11 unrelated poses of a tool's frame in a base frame.
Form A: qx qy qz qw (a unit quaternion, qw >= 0); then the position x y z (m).
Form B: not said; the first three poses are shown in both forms.
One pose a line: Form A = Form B
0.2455 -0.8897 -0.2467 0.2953 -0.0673 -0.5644 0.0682 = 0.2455 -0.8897 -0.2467 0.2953 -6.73 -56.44 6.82
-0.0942 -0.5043 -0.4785 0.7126 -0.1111 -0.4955 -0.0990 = -0.0942 -0.5043 -0.4785 0.7126 -11.11 -49.55 -9.90
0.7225 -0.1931 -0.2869 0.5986 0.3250 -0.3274 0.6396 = 0.7225 -0.1931 -0.2869 0.5986 32.50 -32.74 63.96
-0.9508 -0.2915 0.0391 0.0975 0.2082 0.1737 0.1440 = -0.9508 -0.2915 0.0391 0.0975 20.82 17.37 14.40
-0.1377 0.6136 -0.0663 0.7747 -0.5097 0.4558 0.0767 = -0.1377 0.6136 -0.0663 0.7747 -50.97 45.58 7.67
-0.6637 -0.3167 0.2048 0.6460 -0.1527 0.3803 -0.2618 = -0.6637 -0.3167 0.2048 0.6460 -15.27 38.03 -26.18
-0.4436 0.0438 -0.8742 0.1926 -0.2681 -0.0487 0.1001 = -0.4436 0.0438 -0.8742 0.1926 -26.81 -4.87 10.01
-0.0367 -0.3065 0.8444 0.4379 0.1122 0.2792 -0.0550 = -0.0367 -0.3065 0.8444 0.4379 11.22 27.92 -5.50
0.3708 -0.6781 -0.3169 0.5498 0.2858 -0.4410 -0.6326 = 0.3708 -0.6781 -0.3169 0.5498 28.58 -44.10 -63.26
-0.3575 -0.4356 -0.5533 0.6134 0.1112 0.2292 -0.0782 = -0.3575 -0.4356 -0.5533 0.6134 11.12 22.92 -7.82
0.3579 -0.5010 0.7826 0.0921 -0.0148 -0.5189 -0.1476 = 0.3579 -0.5010 0.7826 0.0921 -1.48 -51.89 -14.76
